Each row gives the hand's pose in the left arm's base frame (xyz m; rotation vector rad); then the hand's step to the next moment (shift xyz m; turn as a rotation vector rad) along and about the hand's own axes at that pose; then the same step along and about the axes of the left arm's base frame.
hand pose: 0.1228 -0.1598 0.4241 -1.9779 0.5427 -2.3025
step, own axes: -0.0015 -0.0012 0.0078 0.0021 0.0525 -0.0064
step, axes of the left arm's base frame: 0.0080 -0.0002 -0.0002 -0.0161 -0.0483 -0.0145
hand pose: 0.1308 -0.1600 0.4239 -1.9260 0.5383 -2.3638
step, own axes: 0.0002 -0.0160 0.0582 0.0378 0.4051 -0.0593
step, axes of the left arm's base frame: 0.0586 0.0012 0.0146 -0.1388 -0.3756 -0.0932
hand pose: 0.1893 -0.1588 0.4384 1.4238 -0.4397 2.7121
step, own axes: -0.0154 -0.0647 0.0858 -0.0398 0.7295 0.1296
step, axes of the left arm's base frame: 0.0886 0.0402 0.0482 0.0011 -0.7308 -0.1286
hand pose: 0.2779 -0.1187 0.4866 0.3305 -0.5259 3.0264
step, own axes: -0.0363 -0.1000 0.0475 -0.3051 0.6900 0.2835
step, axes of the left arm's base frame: 0.0537 0.0774 0.0685 0.2943 -0.7496 -0.0321
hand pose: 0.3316 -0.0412 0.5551 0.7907 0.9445 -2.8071
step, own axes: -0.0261 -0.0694 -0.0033 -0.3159 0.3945 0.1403
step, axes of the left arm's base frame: 0.0082 0.0556 0.0484 0.3002 -0.4285 0.0369
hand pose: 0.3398 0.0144 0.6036 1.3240 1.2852 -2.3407
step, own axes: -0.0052 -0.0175 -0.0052 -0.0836 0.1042 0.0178
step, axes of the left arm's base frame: -0.0025 0.0134 0.0133 0.0914 -0.0989 0.0053
